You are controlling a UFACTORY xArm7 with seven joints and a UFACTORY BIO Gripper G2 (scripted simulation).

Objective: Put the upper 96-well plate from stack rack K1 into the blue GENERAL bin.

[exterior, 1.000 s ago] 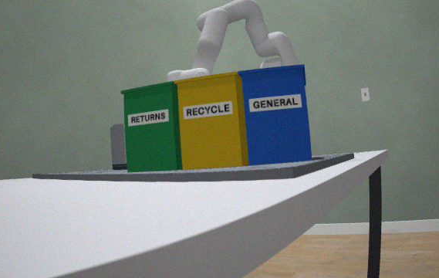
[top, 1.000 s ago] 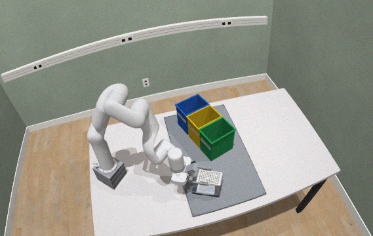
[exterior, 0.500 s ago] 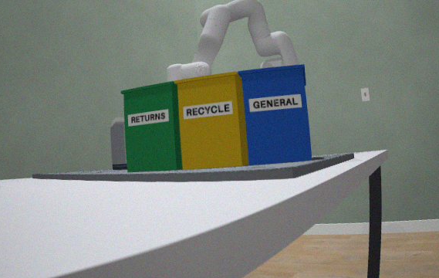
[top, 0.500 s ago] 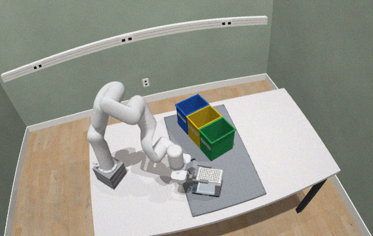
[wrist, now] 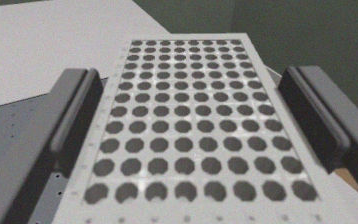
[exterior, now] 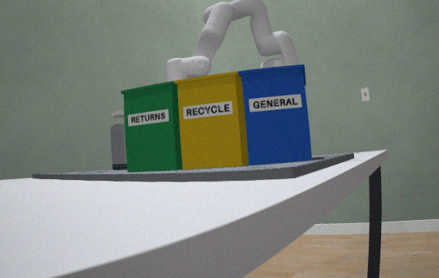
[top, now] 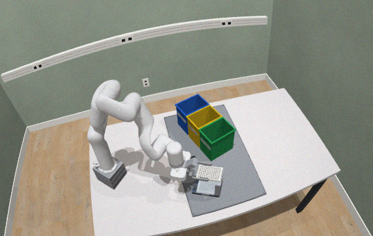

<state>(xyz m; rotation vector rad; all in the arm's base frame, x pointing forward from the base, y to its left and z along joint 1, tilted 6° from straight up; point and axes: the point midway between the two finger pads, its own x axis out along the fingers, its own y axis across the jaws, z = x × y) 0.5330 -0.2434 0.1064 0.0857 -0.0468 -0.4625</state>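
Now: hand 520 mm to the right of the blue general bin, 100 mm above it and 60 mm short of it. Also, from my hand: green returns bin (260 mm to the left, 150 mm ahead, 100 mm below); grey mat (240 mm to the left, 190 mm below, 110 mm ahead); yellow recycle bin (390 mm to the left, 100 mm below, 100 mm ahead).
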